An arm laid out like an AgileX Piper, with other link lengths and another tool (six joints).
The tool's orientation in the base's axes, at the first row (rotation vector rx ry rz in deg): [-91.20 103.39 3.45]
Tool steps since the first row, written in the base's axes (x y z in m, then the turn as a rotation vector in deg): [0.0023 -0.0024 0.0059 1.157 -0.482 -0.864]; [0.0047 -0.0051 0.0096 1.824 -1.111 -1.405]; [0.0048 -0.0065 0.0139 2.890 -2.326 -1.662]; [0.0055 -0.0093 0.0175 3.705 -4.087 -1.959]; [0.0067 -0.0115 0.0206 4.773 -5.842 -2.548]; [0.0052 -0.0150 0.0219 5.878 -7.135 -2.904]
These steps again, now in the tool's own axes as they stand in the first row. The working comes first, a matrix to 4 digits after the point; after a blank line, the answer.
The tool's axes in the first row as the columns of a matrix, in the base's axes (used below as rounded here):
[0.0198 -0.8805 0.4737]
[-0.8469 0.2371 0.4760]
[-0.5314 -0.4106 -0.7410]

[-0.0011 -0.0050 -0.0044 0.890 -0.778 0.959]; [-0.0007 -0.0093 -0.0073 1.724 -1.293 1.376]; [-0.0018 -0.0115 -0.0111 2.910 -2.414 1.493]; [-0.0013 -0.0142 -0.0148 4.576 -3.427 1.261]; [-0.0011 -0.0171 -0.0176 6.396 -4.542 1.368]; [0.0012 -0.0171 -0.0209 7.702 -5.675 1.540]
